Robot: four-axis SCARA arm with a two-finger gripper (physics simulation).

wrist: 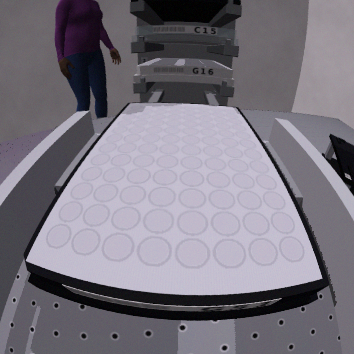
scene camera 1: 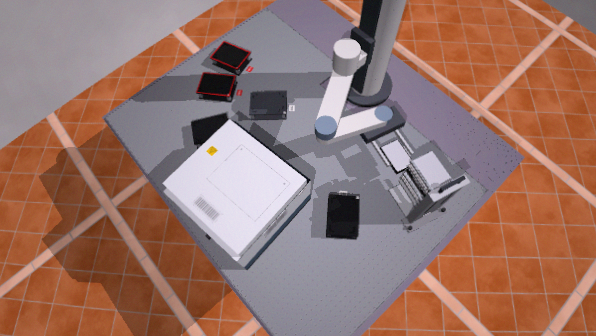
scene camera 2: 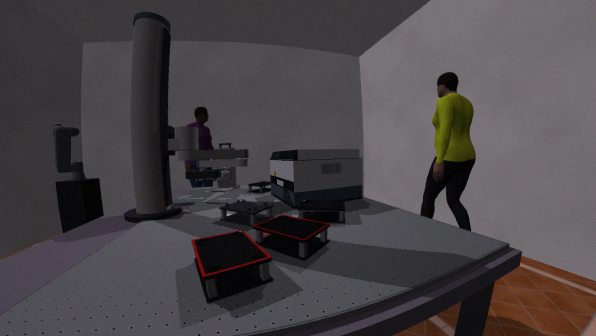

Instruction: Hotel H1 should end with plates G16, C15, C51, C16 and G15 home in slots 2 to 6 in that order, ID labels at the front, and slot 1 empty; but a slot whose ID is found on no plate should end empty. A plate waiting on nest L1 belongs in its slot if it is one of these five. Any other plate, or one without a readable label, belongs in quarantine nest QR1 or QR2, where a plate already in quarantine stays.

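Frame: origin at the arm's base, x back, y right, z up, level; metres.
Seen in the pictures: gripper, fingertip midpoint: (wrist: pixel 181 125) (scene camera 1: pixel 400 160); arm's base, link origin: (scene camera 1: pixel 365 85) (scene camera 2: pixel 154 213).
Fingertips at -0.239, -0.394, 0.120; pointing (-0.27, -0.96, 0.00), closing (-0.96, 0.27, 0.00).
Note:
Pixels of each thing's top centre, then the offset from my fingertips to it, as dx, dy, dz. Level surfaces: height alone.
- white-topped plate, top centre: (wrist: pixel 180 143) (scene camera 1: pixel 397 155) +0.006, +0.021, +0.001
- plate G16, top centre: (wrist: pixel 184 60) (scene camera 1: pixel 420 185) -0.035, -0.126, +0.026
- large white instrument, top centre: (scene camera 1: pixel 233 181) (scene camera 2: pixel 312 150) -0.557, +0.313, +0.148
- table, surface height: dz -0.107
- black nest, top centre: (scene camera 1: pixel 343 214) (scene camera 2: pixel 262 182) -0.310, +0.003, -0.053
- grey nest, top centre: (scene camera 2: pixel 246 203) (scene camera 1: pixel 267 101) -0.190, +0.601, -0.048
- dark nest, top centre: (scene camera 2: pixel 322 203) (scene camera 1: pixel 210 127) -0.461, +0.674, -0.054
My gripper (scene camera 1: pixel 401 161) (wrist: pixel 181 125) is shut on a white-topped plate (scene camera 1: pixel 395 154) (wrist: pixel 175 197) with a black skirt. The plate is in front of hotel H1 (scene camera 1: pixel 420 207) (wrist: pixel 227 86), outside its slots. Its label edge is too steeply angled to read. In the wrist view, plate C15 (wrist: pixel 202 30) sits in the hotel above plate G16 (wrist: pixel 200 71), both labels facing out; other slots are hidden or cut off. Two red-rimmed quarantine nests (scene camera 1: pixel 230 55) (scene camera 1: pixel 216 85) (scene camera 2: pixel 231 254) (scene camera 2: pixel 291 227) show no plate on them.
A large white instrument (scene camera 1: pixel 240 185) (scene camera 2: pixel 325 172) stands on the table (scene camera 1: pixel 300 285). A black nest (scene camera 1: pixel 343 215) stands between it and the hotel, a grey nest (scene camera 1: pixel 268 104) (scene camera 2: pixel 246 207) behind it, and another dark nest (scene camera 1: pixel 209 129) at its corner. Nest labels are too small to read.

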